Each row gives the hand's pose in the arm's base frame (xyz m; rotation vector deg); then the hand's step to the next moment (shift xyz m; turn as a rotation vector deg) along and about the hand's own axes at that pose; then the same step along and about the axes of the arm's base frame.
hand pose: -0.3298 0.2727 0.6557 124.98 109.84 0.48
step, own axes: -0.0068 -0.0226 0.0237 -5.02 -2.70 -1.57
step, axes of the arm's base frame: -0.0193 -0.0082 -0.0261 -3.59 -4.34 1.80
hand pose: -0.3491 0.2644 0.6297 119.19 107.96 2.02
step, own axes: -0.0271 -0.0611 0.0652 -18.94 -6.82 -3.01
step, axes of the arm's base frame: -0.0466 -0.0370 -0.0720 -9.63 -17.25 4.90
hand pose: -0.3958 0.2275 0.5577 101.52 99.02 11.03
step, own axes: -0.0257 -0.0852 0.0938 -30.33 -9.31 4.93
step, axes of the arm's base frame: -0.0256 -0.0626 -0.1102 -8.94 -30.82 1.11
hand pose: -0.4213 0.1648 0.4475 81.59 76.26 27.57
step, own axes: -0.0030 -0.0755 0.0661 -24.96 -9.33 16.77
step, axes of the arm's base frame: 0.0207 -0.0455 -0.0871 2.60 -31.00 -4.88
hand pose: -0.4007 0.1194 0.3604 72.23 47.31 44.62
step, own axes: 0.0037 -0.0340 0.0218 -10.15 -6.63 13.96
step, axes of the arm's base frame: 0.0224 -0.0122 -0.0315 7.39 -16.47 -3.99
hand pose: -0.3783 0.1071 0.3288 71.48 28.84 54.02
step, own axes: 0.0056 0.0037 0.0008 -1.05 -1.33 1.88
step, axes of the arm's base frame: 0.0025 0.0043 0.0046 1.31 -1.97 -0.90
